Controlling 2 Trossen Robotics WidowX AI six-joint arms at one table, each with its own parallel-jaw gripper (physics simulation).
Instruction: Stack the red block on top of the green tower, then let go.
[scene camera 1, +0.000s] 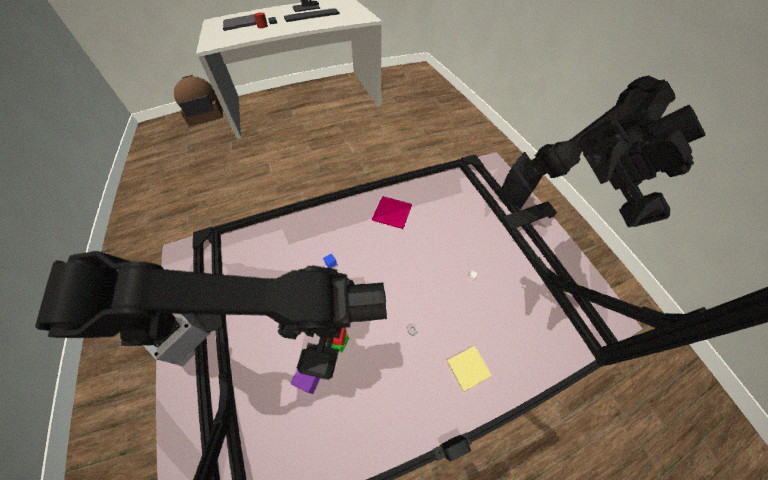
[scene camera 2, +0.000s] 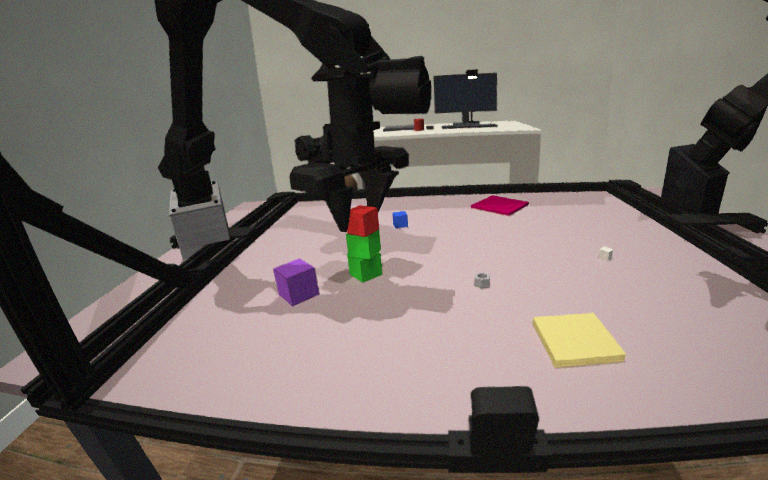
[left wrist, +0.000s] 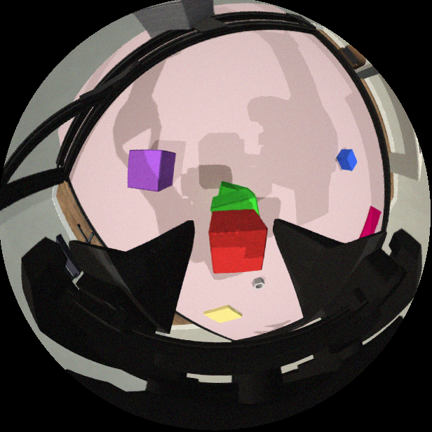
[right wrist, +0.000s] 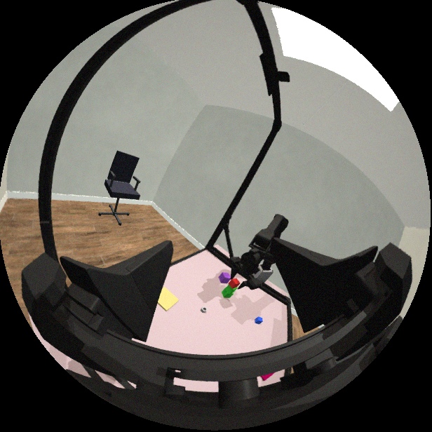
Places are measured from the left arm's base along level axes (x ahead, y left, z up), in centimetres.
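Pixels of known places: left gripper, between the fingertips: (scene camera 1: 333, 335) (scene camera 2: 358, 224); right gripper, between the fingertips: (scene camera 1: 618, 204); left arm's base, origin of its link: (scene camera 1: 159, 326) (scene camera 2: 194, 196); right arm's base, origin of its link: (scene camera 1: 528, 171) (scene camera 2: 701, 159).
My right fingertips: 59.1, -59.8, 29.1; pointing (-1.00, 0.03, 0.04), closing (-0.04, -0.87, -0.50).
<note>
Ahead of a thing's pixels: the offset from my right fingertips to its middle, as dx, dy, dz. "spot": to the spot under its first point.
The red block {-34.7, +28.7, -31.0} (scene camera 1: 339, 336) (scene camera 2: 362, 221) (left wrist: 237, 247) (right wrist: 234, 283) rests on the green tower (scene camera 1: 341, 345) (scene camera 2: 364, 254) (left wrist: 231, 201) (right wrist: 228, 291), which is two green blocks high, the upper one slightly turned. The red block sits a little turned and looks level. My left gripper (scene camera 2: 359, 219) (left wrist: 234, 225) is open, its fingers on both sides of the red block, with gaps showing on either side in the left wrist view. In scene camera 1 the left arm hides part of the stack. My right gripper (right wrist: 222, 245) is open and empty, raised far from the tower.
A purple block {-45.7, +29.2, -38.0} (scene camera 1: 305, 382) (scene camera 2: 296, 281) (left wrist: 145, 170) stands close to the tower. A blue block {-20.2, +45.7, -38.9} (scene camera 1: 330, 260) (scene camera 2: 400, 219) lies behind it. A grey nut {-21.8, +17.4, -39.5} (scene camera 1: 412, 329) (scene camera 2: 481, 281), a white piece {+0.2, +12.4, -39.4} (scene camera 1: 472, 275) (scene camera 2: 606, 253), a yellow square {spot: -21.5, +1.7, -39.2} (scene camera 1: 468, 368) (scene camera 2: 578, 339) and a crimson square {spot: +4.2, +42.9, -39.4} (scene camera 1: 391, 212) (scene camera 2: 500, 204) lie farther off.
</note>
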